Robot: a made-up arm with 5 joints.
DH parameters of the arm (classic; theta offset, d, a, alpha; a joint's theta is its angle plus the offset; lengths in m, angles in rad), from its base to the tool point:
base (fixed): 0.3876 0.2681 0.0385 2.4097
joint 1: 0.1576 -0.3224 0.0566 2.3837
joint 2: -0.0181 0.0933 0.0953 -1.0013
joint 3: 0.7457 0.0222 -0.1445 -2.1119
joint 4: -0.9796 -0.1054 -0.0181 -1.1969
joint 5: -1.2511 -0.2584 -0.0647 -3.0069
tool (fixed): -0.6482 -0.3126 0 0
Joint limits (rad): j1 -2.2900..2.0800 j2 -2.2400..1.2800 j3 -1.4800..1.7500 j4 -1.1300..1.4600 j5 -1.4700..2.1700
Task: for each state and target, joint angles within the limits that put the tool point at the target. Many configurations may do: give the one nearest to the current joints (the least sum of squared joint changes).
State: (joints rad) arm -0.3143 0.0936 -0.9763 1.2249 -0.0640
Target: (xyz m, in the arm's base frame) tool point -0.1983 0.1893 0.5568
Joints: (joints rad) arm -0.7472 0.2669 -1.3587 1.2433 0.0471
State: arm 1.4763 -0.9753 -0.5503 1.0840 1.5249
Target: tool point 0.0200 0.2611 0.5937
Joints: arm 2.0441 -0.2882 -0.7690 0.5929 2.1135
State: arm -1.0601 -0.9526 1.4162 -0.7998 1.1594
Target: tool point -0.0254 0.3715 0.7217
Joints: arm -0.8444 -1.4237 1.3136 -0.5789 1.1668
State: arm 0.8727 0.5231 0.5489 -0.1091 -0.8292
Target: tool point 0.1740 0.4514 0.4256
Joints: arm 0.4712 1.0611 0.5927 -0.3488 -1.2108
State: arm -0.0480 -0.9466 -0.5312 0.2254 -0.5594
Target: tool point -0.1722 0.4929 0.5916
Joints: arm -0.0443 -1.1528 -0.2301 0.7728 -0.4185
